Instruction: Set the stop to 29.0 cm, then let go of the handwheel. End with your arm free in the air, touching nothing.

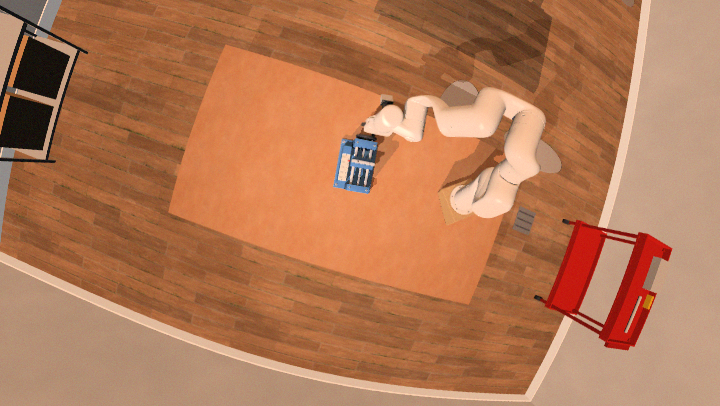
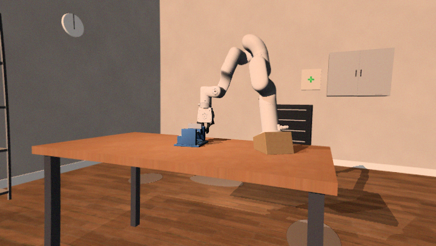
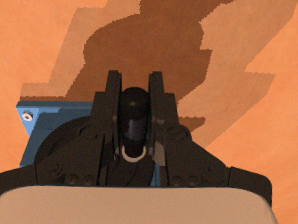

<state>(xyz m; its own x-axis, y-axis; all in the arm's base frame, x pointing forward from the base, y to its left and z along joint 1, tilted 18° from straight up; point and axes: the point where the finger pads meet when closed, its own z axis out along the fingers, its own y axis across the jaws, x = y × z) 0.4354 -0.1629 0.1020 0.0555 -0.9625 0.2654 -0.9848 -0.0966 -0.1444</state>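
The black crank handle is 1 cm to the left of my hand. The rest, counted from my hand: stop block 3 cm ahead, 14 cm to the left, 2 cm above; black handwheel 1 cm ahead, 2 cm to the left.
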